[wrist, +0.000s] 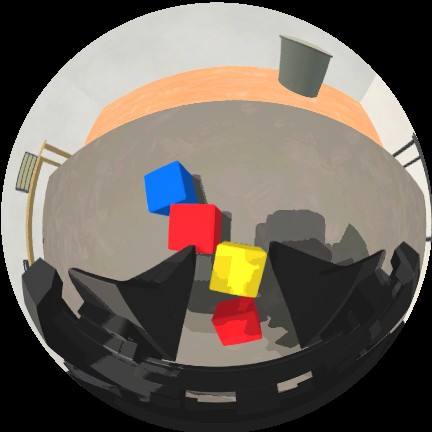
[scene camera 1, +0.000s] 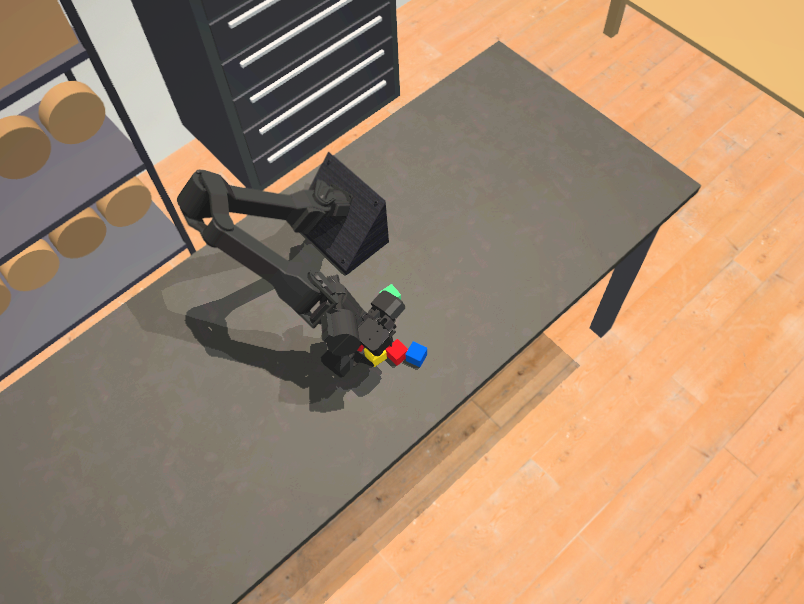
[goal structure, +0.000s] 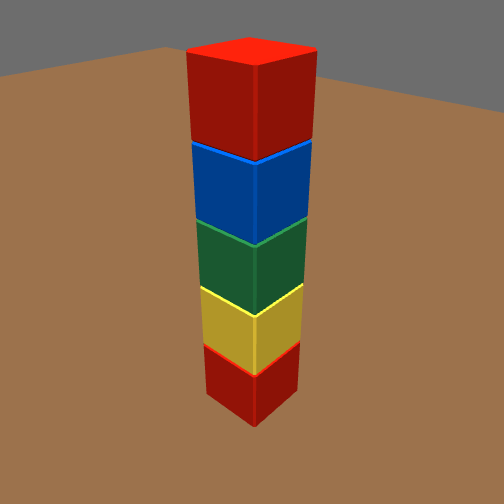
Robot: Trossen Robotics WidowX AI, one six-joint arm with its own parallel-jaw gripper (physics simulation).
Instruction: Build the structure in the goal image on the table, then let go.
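Frame: origin at the arm's base, x ahead, y left, z up, level; millimetres.
Seen in the pictures: gripper, fingertip midpoint: (wrist: 232,249) (scene camera 1: 381,355); arm's base, link origin: (scene camera 1: 337,203).
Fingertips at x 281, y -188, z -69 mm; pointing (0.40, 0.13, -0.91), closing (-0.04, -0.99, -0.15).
Observation:
Offsets run from my fingertips to a thing's top centre. Level surfaces: height alone.
A blue cube @(dz +6, dx +50, dy +49 mm) (scene camera 1: 415,354) (wrist: 167,191), a red cube @(dz +6, dx +17, dy +28 mm) (scene camera 1: 396,352) (wrist: 192,227) and a yellow cube @(dz +6, dx -15, dy -2 mm) (scene camera 1: 375,356) (wrist: 237,270) stand close together in a slanting row on the table. A second red cube @(dz +6, dx -66, dy -1 mm) (scene camera 1: 360,348) (wrist: 237,322) lies on the arm's side of the yellow cube; the arm hides most of it in the scene view. A green cube @(dz +6, dx -77, dy +116 mm) (scene camera 1: 390,291) shows partly behind the gripper housing. My gripper (wrist: 232,249) is open, with its fingers on either side of the yellow cube and apart from it.
The dark table @(dz -27 mm) (scene camera 1: 519,162) carries the arm's black base block (scene camera 1: 367,227). A dark drawer cabinet (scene camera 1: 311,84) and a shelf rack with round wooden pieces stand beyond the table's far edge. A grey bin (wrist: 304,67) stands on the floor beyond the table in the wrist view.

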